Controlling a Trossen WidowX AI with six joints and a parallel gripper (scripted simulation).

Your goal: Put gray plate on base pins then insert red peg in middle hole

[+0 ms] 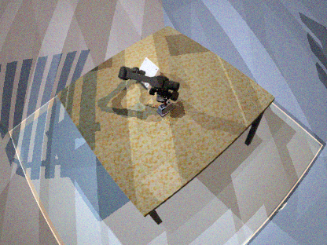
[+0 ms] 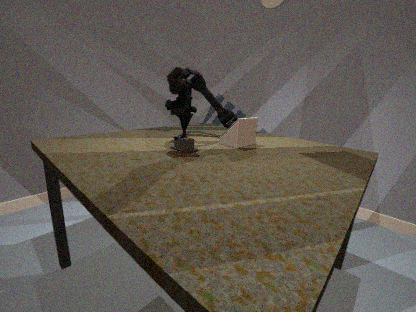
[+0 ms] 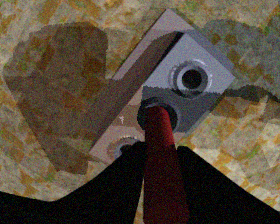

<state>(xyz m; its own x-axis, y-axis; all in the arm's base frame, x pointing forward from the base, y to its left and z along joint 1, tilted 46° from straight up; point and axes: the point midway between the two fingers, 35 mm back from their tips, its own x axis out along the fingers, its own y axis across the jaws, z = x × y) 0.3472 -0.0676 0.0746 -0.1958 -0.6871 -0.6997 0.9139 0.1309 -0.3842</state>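
My gripper tip is right at the red peg. Round my gripper tip: gray plate (5 cm below).
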